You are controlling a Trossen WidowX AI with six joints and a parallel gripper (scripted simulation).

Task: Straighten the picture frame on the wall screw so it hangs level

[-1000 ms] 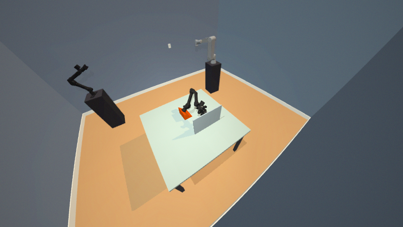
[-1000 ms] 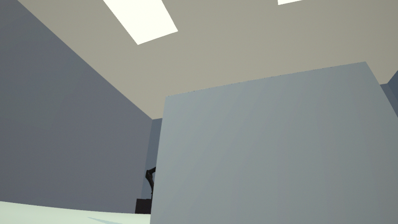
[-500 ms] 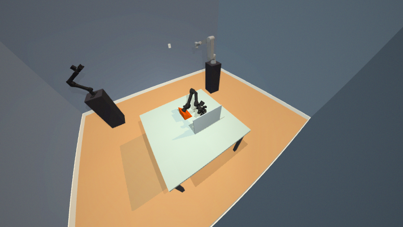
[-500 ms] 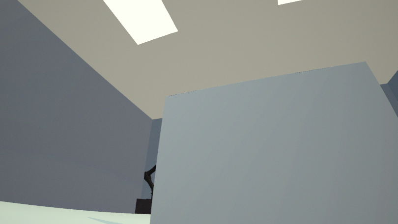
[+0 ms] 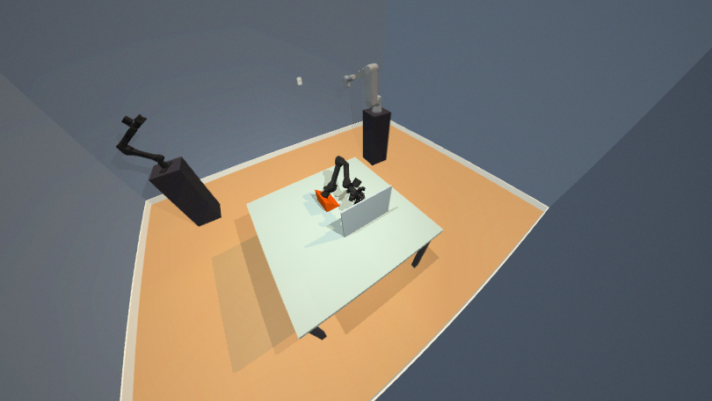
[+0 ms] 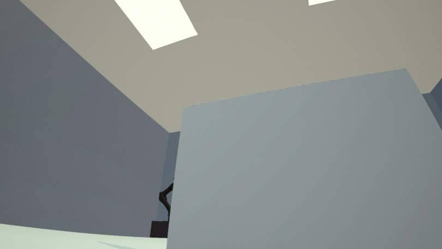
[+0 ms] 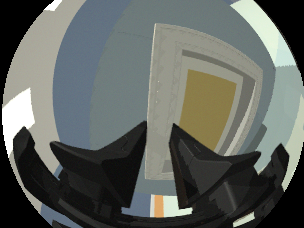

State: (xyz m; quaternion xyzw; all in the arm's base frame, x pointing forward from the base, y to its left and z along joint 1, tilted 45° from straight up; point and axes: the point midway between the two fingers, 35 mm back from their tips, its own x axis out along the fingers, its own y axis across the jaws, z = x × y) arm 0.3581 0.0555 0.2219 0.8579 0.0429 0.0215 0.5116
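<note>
The picture frame lies 5 cm below my gripper tip, 2 cm to the right of it and 1 cm ahead of it. Also, from my gripper tip: wall panel: 7 cm below, 2 cm ahead.
</note>
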